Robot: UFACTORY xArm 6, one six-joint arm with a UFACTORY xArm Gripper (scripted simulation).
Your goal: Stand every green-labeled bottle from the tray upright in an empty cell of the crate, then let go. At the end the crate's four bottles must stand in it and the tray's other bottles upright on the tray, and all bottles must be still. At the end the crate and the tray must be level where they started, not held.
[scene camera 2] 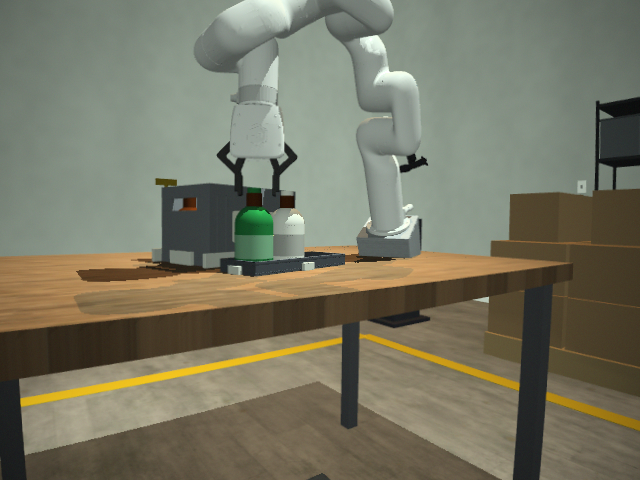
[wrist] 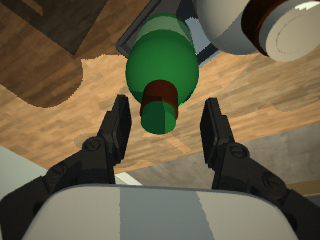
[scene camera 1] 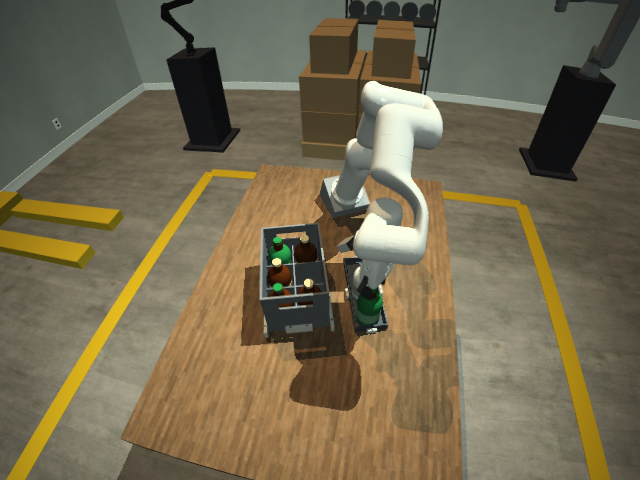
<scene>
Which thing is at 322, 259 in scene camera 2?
A dark tray.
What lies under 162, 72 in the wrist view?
A green-labeled bottle.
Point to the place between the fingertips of my gripper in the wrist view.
At 166, 110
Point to a grey crate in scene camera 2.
210, 229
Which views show the green-labeled bottle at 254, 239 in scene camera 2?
Scene camera 2, the wrist view and scene camera 1: all of them.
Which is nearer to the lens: the green-labeled bottle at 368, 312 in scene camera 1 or the dark tray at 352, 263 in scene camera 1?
The green-labeled bottle.
</scene>
